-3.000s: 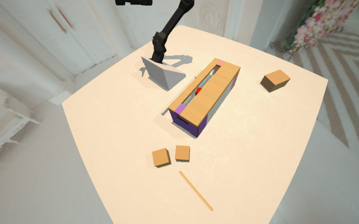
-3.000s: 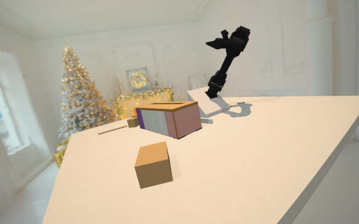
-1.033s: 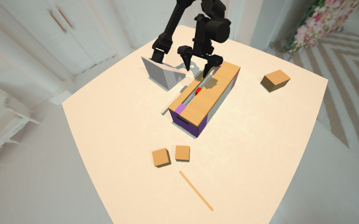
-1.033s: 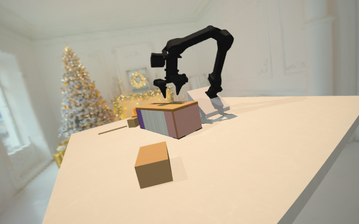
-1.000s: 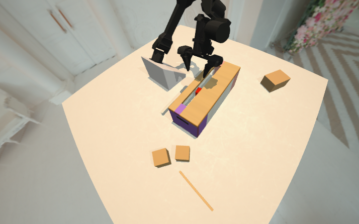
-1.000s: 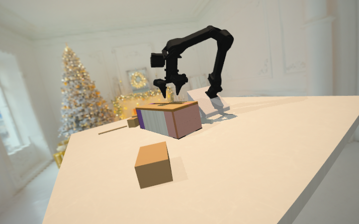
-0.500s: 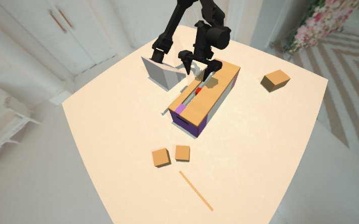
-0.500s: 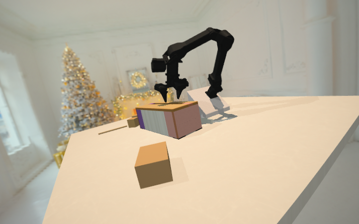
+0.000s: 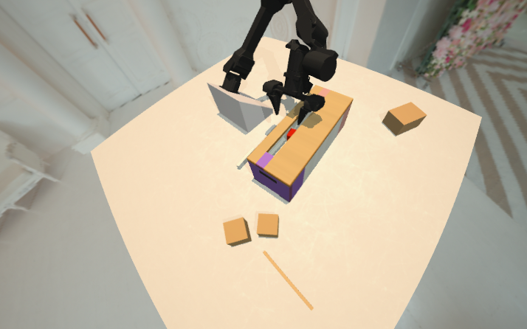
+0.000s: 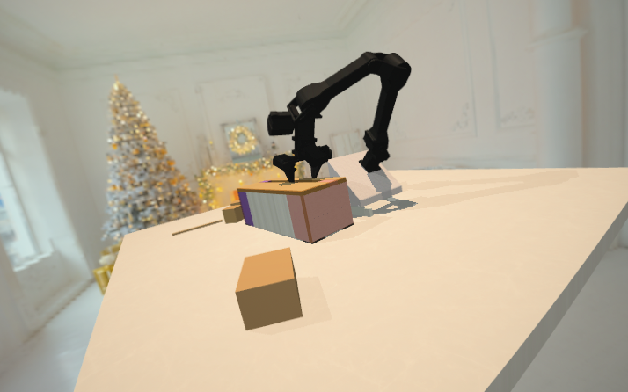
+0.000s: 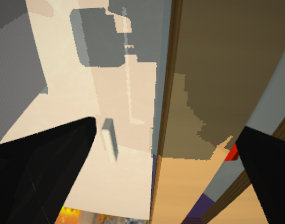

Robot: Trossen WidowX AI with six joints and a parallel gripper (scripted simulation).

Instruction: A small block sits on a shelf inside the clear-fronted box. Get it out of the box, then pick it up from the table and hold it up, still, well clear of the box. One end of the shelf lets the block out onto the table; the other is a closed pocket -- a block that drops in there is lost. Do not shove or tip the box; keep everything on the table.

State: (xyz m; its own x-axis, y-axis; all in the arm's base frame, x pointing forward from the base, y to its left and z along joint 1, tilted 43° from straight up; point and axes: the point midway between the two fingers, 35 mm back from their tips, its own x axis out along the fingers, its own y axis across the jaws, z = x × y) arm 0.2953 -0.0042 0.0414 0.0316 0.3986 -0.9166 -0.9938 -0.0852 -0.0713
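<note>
Now: gripper tip 50 mm short of the red block, 30 mm to the left of it and 30 mm above it. Also, from my gripper tip: thin wooden stick 340 mm to the right, 290 mm ahead, 110 mm below; then long box 50 mm below, 30 mm ahead.
</note>
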